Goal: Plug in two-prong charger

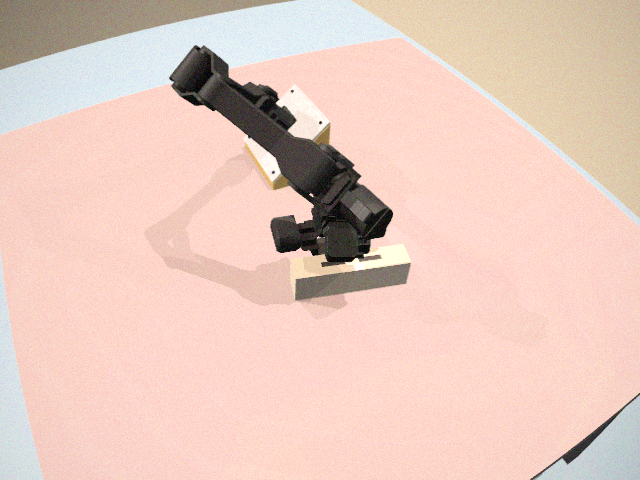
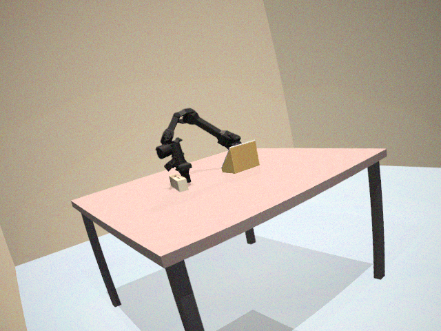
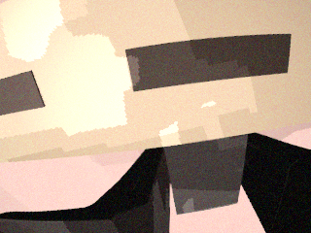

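Now: the black two-prong charger 20 mm ahead of my gripper tip and 10 mm above it.
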